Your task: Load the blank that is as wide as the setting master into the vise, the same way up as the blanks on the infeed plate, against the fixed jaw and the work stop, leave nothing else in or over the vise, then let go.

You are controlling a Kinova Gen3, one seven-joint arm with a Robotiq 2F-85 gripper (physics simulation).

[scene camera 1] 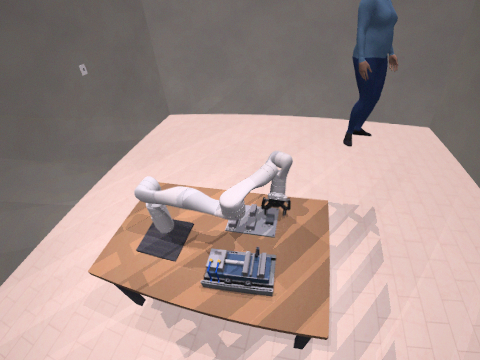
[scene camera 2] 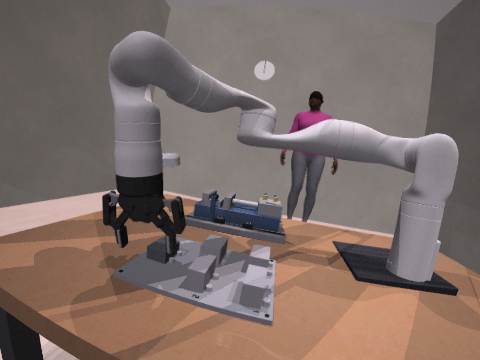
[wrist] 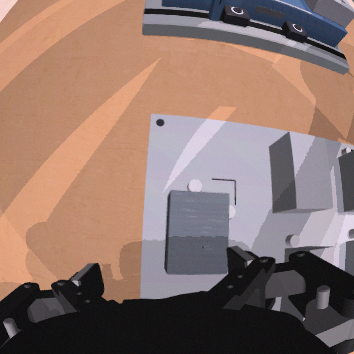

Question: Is the gripper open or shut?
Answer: Open.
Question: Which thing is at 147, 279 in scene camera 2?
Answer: A grey infeed plate.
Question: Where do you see a dark setting master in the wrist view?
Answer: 196, 235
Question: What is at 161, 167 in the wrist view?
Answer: A grey infeed plate.
